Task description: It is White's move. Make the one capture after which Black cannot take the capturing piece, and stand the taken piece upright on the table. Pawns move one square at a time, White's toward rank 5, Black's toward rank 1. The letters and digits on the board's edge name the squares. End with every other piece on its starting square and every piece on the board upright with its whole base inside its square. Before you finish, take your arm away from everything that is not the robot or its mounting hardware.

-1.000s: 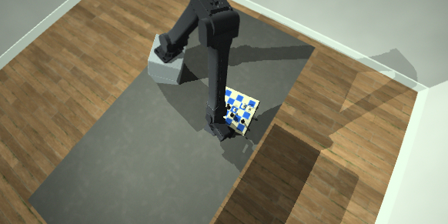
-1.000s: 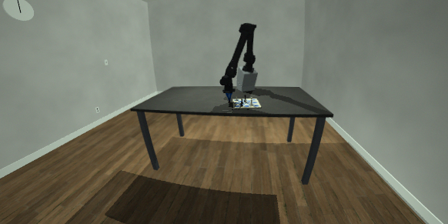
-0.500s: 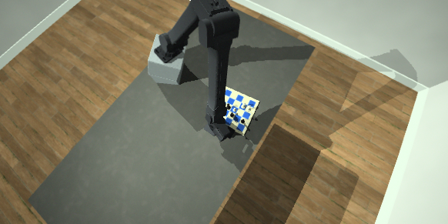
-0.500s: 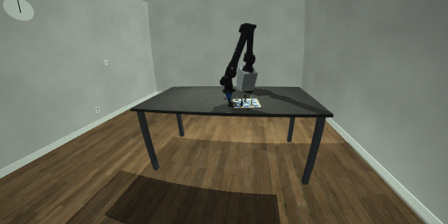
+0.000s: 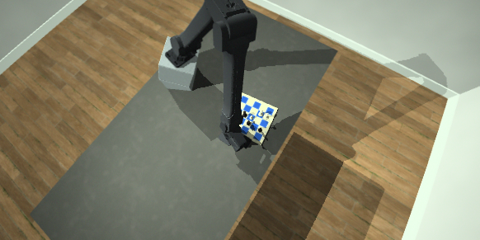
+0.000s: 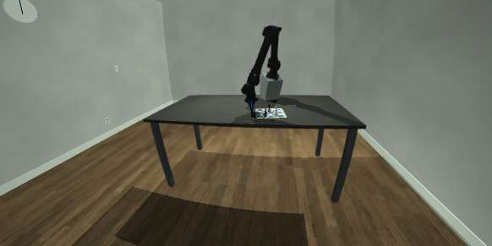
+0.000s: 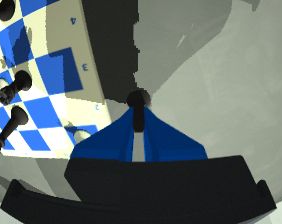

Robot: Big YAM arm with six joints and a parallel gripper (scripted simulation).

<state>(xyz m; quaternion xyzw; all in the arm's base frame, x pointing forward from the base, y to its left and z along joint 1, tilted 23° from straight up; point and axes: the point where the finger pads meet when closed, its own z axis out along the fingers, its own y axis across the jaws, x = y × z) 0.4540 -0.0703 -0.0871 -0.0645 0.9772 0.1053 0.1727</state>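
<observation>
Now: hand 1 cm above the black piece. The rest, counted from my hand: cream chessboard 15 cm to the left, 2 cm below; then white piece 5 cm to the left, 5 cm behind.
</observation>
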